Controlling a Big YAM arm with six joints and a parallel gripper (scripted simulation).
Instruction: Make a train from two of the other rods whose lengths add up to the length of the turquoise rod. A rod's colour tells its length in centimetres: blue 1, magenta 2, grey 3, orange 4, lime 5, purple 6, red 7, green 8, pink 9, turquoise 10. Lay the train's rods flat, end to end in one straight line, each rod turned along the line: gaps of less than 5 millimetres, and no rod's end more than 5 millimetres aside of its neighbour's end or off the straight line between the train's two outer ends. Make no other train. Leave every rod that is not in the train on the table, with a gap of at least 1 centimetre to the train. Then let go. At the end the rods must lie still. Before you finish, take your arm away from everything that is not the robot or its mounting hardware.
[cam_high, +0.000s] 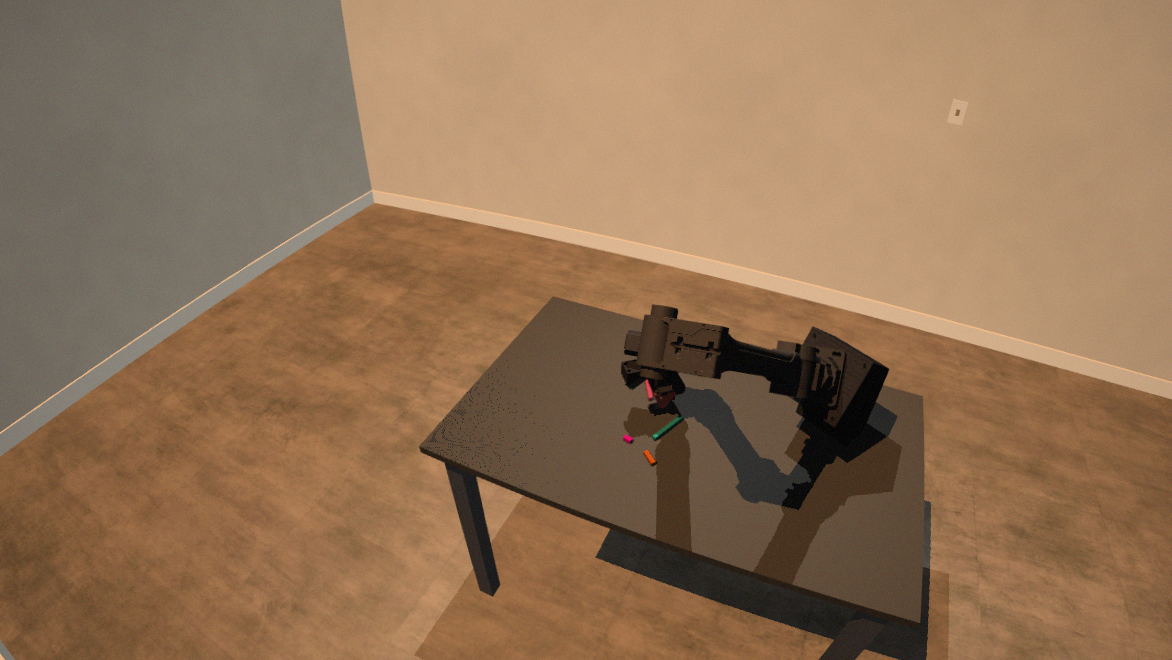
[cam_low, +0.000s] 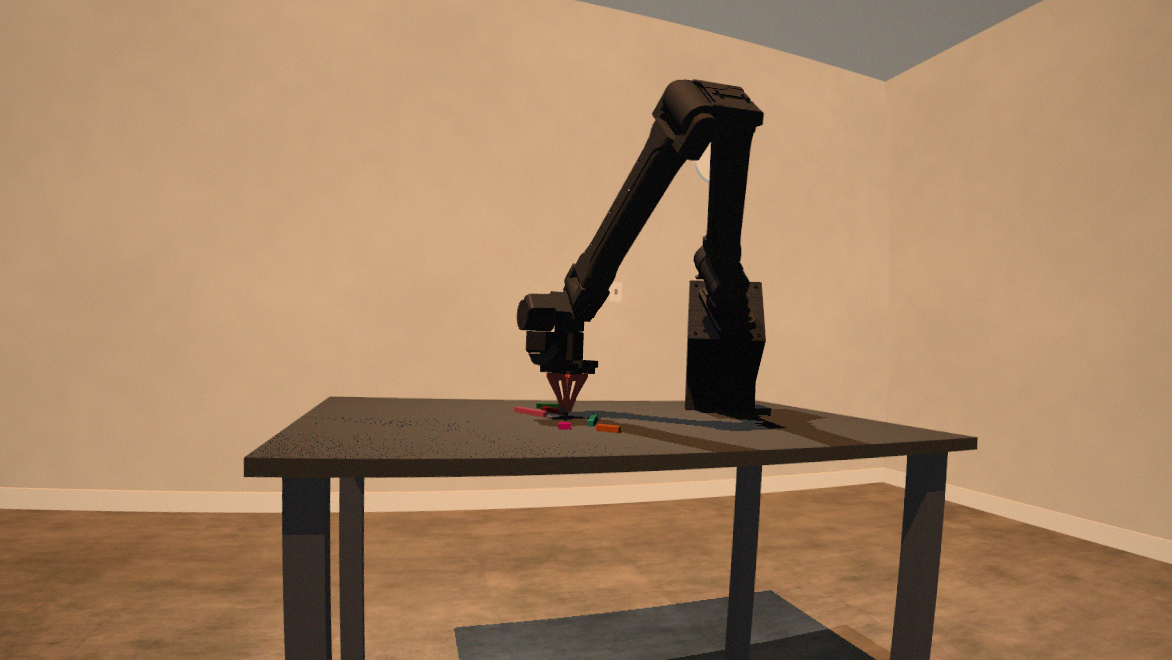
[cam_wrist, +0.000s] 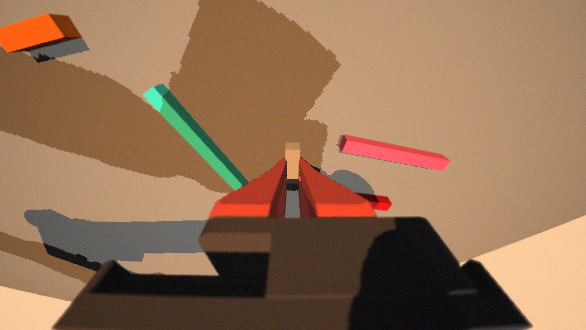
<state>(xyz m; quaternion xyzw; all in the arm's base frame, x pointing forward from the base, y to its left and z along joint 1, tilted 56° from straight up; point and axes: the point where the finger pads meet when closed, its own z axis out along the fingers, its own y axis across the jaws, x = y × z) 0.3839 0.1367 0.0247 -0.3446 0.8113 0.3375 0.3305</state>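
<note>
Now: hand right at the grey rod. Also, from my hand: turquoise rod (50 mm behind, 50 mm to the left, 20 mm below); red rod (20 mm ahead, 70 mm to the right, 20 mm below); pink rod (70 mm ahead, 40 mm to the right, 20 mm below).
</note>
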